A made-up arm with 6 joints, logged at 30 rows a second.
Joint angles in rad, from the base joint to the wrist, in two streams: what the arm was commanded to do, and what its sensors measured. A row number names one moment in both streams.
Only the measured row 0 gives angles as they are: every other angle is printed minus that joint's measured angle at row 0.
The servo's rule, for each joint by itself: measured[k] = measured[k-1] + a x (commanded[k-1-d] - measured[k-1]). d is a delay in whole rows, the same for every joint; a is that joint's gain. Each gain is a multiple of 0.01, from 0.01 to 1. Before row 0 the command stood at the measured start. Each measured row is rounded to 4 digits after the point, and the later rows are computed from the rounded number. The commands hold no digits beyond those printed.
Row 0, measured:
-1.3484 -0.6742 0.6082 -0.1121 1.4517 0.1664
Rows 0 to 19, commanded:
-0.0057 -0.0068 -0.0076 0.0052 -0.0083 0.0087
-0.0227 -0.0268 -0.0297 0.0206 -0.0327 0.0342
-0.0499 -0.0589 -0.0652 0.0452 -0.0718 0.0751
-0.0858 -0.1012 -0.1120 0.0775 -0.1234 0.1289
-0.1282 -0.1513 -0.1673 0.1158 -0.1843 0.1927
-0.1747 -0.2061 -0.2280 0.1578 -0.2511 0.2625
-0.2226 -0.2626 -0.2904 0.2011 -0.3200 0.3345
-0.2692 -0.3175 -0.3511 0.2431 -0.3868 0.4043
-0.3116 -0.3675 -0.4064 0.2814 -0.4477 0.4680
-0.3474 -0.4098 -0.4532 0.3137 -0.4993 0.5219
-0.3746 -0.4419 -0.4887 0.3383 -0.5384 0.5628
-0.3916 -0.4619 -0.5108 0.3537 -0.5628 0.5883
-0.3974 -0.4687 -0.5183 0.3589 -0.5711 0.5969
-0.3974 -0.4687 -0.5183 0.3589 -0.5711 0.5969
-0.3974 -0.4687 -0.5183 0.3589 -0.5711 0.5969
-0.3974 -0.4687 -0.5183 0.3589 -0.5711 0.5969
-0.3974 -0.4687 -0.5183 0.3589 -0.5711 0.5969
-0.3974 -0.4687 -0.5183 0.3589 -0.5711 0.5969
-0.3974 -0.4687 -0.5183 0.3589 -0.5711 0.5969
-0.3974 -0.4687 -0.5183 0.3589 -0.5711 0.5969
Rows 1 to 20, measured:
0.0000 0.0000 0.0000 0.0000 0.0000 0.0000
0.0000 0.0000 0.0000 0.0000 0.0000 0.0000
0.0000 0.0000 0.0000 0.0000 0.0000 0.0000
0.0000 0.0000 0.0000 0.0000 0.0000 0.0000
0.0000 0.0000 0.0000 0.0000 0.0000 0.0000
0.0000 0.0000 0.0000 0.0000 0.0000 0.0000
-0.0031 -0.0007 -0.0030 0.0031 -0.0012 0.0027
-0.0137 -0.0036 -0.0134 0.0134 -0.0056 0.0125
-0.0332 -0.0097 -0.0336 0.0322 -0.0149 0.0319
-0.0616 -0.0198 -0.0642 0.0589 -0.0301 0.0620
-0.0976 -0.0343 -0.1044 0.0925 -0.0517 0.1025
-0.1392 -0.0532 -0.1526 0.1310 -0.0796 0.1521
-0.1842 -0.0762 -0.2063 0.1724 -0.1133 0.2086
-0.2301 -0.1027 -0.2628 0.2141 -0.1516 0.2693
-0.2741 -0.1318 -0.3188 0.2538 -0.1931 0.3309
-0.3137 -0.1624 -0.3712 0.2891 -0.2360 0.3901
-0.3466 -0.1931 -0.4170 0.3181 -0.2783 0.4436
-0.3709 -0.2227 -0.4536 0.3391 -0.3181 0.4885
-0.3852 -0.2498 -0.4788 0.3508 -0.3535 0.5221
-0.3918 -0.2739 -0.4942 0.3556 -0.3840 0.5453
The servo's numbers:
d 6
a 0.54 0.11 0.39 0.59 0.14 0.31

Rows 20 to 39, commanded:
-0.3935 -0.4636 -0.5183 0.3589 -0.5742 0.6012
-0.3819 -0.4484 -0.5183 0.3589 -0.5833 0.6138
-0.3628 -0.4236 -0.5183 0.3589 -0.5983 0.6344
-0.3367 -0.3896 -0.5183 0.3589 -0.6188 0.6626
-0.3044 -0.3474 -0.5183 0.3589 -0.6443 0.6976
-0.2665 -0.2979 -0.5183 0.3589 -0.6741 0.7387
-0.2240 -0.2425 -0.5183 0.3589 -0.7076 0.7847
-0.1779 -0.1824 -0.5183 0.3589 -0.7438 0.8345
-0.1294 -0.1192 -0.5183 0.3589 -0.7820 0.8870
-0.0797 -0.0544 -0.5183 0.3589 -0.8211 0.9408
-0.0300 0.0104 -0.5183 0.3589 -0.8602 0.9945
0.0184 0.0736 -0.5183 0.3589 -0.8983 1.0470
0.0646 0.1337 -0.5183 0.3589 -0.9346 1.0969
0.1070 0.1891 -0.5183 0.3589 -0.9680 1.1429
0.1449 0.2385 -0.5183 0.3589 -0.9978 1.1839
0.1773 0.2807 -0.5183 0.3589 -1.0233 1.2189
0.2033 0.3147 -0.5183 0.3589 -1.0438 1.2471
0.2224 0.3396 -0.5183 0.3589 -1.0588 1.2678
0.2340 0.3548 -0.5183 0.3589 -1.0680 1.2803
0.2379 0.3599 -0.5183 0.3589 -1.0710 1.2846
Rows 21 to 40, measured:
-0.3948 -0.2953 -0.5036 0.3575 -0.4102 0.5613
-0.3962 -0.3144 -0.5093 0.3583 -0.4327 0.5723
-0.3968 -0.3314 -0.5128 0.3587 -0.4521 0.5799
-0.3971 -0.3465 -0.5149 0.3588 -0.4688 0.5852
-0.3973 -0.3599 -0.5162 0.3589 -0.4831 0.5888
-0.3974 -0.3719 -0.5170 0.3589 -0.4954 0.5913
-0.3953 -0.3820 -0.5175 0.3589 -0.5064 0.5944
-0.3881 -0.3893 -0.5178 0.3589 -0.5172 0.6004
-0.3744 -0.3931 -0.5180 0.3589 -0.5286 0.6109
-0.3540 -0.3927 -0.5181 0.3589 -0.5412 0.6269
-0.3272 -0.3877 -0.5182 0.3589 -0.5556 0.6488
-0.2944 -0.3778 -0.5182 0.3589 -0.5722 0.6767
-0.2564 -0.3629 -0.5182 0.3589 -0.5912 0.7102
-0.2140 -0.3430 -0.5182 0.3589 -0.6126 0.7487
-0.1683 -0.3184 -0.5182 0.3589 -0.6363 0.7916
-0.1205 -0.2894 -0.5182 0.3589 -0.6622 0.8379
-0.0716 -0.2564 -0.5182 0.3589 -0.6899 0.8864
-0.0230 -0.2201 -0.5182 0.3589 -0.7191 0.9362
0.0243 -0.1812 -0.5182 0.3589 -0.7493 0.9860
0.0690 -0.1405 -0.5182 0.3589 -0.7799 1.0346

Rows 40 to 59, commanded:
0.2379 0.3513 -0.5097 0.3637 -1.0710 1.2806
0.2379 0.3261 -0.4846 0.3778 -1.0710 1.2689
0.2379 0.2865 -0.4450 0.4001 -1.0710 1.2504
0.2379 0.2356 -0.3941 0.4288 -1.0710 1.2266
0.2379 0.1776 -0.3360 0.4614 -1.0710 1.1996
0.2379 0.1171 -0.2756 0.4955 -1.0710 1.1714
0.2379 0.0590 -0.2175 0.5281 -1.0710 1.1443
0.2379 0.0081 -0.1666 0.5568 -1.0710 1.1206
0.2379 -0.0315 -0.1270 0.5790 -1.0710 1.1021
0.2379 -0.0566 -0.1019 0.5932 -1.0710 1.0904
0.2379 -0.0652 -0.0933 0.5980 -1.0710 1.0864
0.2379 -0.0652 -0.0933 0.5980 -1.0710 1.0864
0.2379 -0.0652 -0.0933 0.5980 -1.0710 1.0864
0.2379 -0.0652 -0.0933 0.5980 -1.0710 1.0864
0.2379 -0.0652 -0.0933 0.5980 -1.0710 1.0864
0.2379 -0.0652 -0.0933 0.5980 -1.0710 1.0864
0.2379 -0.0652 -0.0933 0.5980 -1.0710 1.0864
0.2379 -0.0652 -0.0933 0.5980 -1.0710 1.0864
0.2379 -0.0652 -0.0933 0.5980 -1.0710 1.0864
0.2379 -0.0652 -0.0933 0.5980 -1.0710 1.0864
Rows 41 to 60, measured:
0.1100 -0.0988 -0.5182 0.3589 -0.8104 1.0809
0.1463 -0.0571 -0.5182 0.3589 -0.8402 1.1237
0.1771 -0.0162 -0.5182 0.3589 -0.8687 1.1620
0.2016 0.0229 -0.5182 0.3589 -0.8953 1.1948
0.2191 0.0594 -0.5182 0.3589 -0.9195 1.2213
0.2293 0.0925 -0.5182 0.3589 -0.9407 1.2409
0.2339 0.1210 -0.5149 0.3617 -0.9589 1.2532
0.2361 0.1436 -0.5031 0.3712 -0.9746 1.2581
0.2371 0.1593 -0.4804 0.3883 -0.9881 1.2557
0.2375 0.1677 -0.4467 0.4122 -0.9997 1.2467
0.2377 0.1688 -0.4035 0.4412 -1.0097 1.2321
0.2378 0.1631 -0.3536 0.4732 -1.0183 1.2133
0.2379 0.1516 -0.3005 0.5056 -1.0257 1.1919
0.2379 0.1358 -0.2483 0.5358 -1.0320 1.1698
0.2379 0.1174 -0.2010 0.5613 -1.0375 1.1488
0.2379 0.0983 -0.1624 0.5801 -1.0422 1.1307
0.2379 0.0803 -0.1355 0.5907 -1.0462 1.1170
0.2379 0.0643 -0.1190 0.5950 -1.0497 1.1075
0.2379 0.0501 -0.1090 0.5968 -1.0527 1.1010
0.2379 0.0374 -0.1029 0.5975 -1.0553 1.0965

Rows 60 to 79, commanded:
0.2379 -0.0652 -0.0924 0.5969 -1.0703 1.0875
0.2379 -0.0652 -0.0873 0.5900 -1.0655 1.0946
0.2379 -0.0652 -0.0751 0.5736 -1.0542 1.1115
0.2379 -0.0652 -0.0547 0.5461 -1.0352 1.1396
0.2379 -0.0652 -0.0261 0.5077 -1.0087 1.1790
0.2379 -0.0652 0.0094 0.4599 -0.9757 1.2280
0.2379 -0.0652 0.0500 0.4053 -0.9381 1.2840
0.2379 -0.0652 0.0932 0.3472 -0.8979 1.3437
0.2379 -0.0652 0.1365 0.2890 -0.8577 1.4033
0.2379 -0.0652 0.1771 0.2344 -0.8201 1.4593
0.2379 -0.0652 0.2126 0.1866 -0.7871 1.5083
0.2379 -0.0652 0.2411 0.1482 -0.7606 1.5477
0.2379 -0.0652 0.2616 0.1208 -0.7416 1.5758
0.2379 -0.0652 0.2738 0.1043 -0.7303 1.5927
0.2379 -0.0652 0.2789 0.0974 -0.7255 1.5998
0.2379 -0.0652 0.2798 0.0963 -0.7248 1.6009
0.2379 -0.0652 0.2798 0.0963 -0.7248 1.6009
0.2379 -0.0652 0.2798 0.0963 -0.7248 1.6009
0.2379 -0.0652 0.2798 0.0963 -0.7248 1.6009
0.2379 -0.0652 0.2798 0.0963 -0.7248 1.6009
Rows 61 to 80, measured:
0.2379 0.0261 -0.0992 0.5978 -1.0575 1.0934
0.2379 0.0161 -0.0969 0.5979 -1.0594 1.0912
0.2379 0.0072 -0.0955 0.5980 -1.0610 1.0897
0.2379 -0.0008 -0.0946 0.5980 -1.0624 1.0887
0.2379 -0.0079 -0.0941 0.5980 -1.0636 1.0880
0.2379 -0.0142 -0.0938 0.5980 -1.0646 1.0875
0.2379 -0.0198 -0.0933 0.5974 -1.0654 1.0875
0.2379 -0.0248 -0.0910 0.5930 -1.0654 1.0897
0.2379 -0.0292 -0.0848 0.5816 -1.0638 1.0965
0.2379 -0.0332 -0.0731 0.5607 -1.0598 1.1099
0.2379 -0.0367 -0.0548 0.5294 -1.0526 1.1313
0.2379 -0.0398 -0.0298 0.4884 -1.0418 1.1613
0.2379 -0.0426 0.0013 0.4394 -1.0273 1.1993
0.2379 -0.0451 0.0371 0.3850 -1.0092 1.2441
0.2379 -0.0473 0.0759 0.3284 -0.9880 1.2935
0.2379 -0.0493 0.1154 0.2729 -0.9645 1.3449
0.2379 -0.0510 0.1533 0.2220 -0.9397 1.3956
0.2379 -0.0526 0.1875 0.1785 -0.9146 1.4428
0.2379 -0.0540 0.2164 0.1445 -0.8904 1.4840
0.2379 -0.0552 0.2388 0.1208 -0.8680 1.5177

